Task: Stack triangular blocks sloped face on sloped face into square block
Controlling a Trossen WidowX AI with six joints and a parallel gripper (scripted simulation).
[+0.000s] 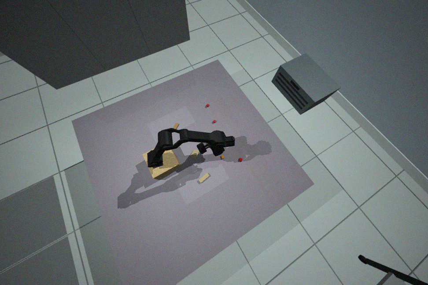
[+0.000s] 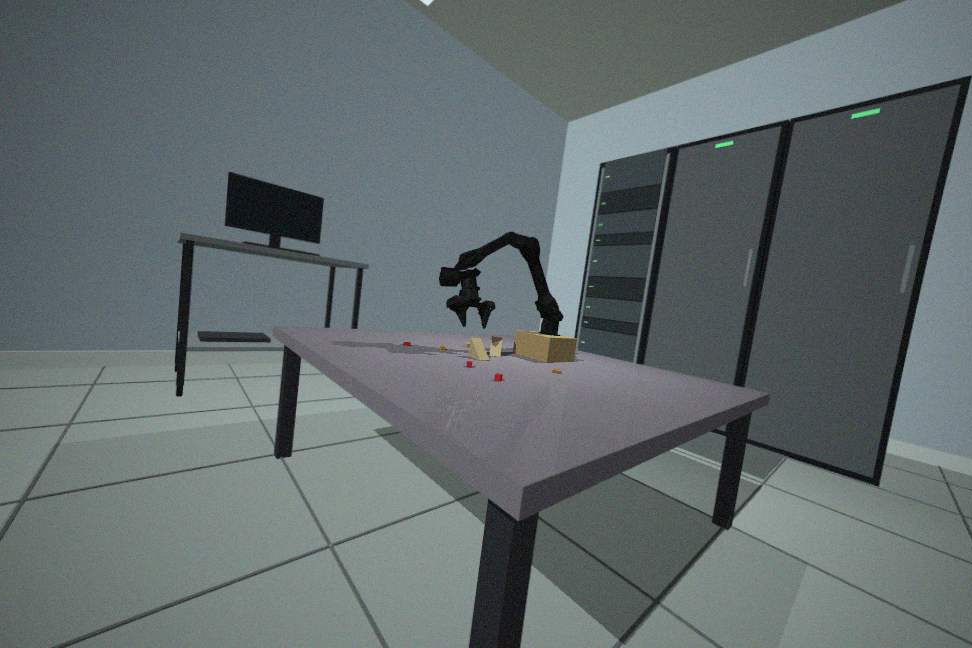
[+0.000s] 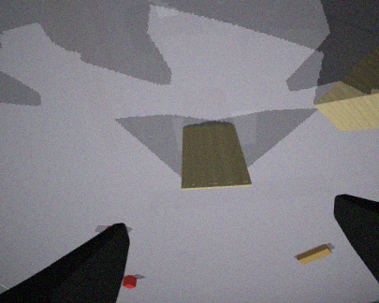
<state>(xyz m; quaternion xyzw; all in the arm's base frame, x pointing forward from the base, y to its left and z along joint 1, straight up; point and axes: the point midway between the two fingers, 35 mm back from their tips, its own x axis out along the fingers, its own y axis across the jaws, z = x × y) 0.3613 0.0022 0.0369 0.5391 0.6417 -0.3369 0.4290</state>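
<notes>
Now: gripper tip 3 cm to the right of the tan triangular block and 8 cm above it. Also, from my gripper tip: tan wooden triangular block: 12 cm behind, 4 cm to the right, 8 cm below; then orange cube: 6 cm ahead, 11 cm to the right, 10 cm below; then thin tan bar: 11 cm behind, 20 cm to the right, 9 cm below.
</notes>
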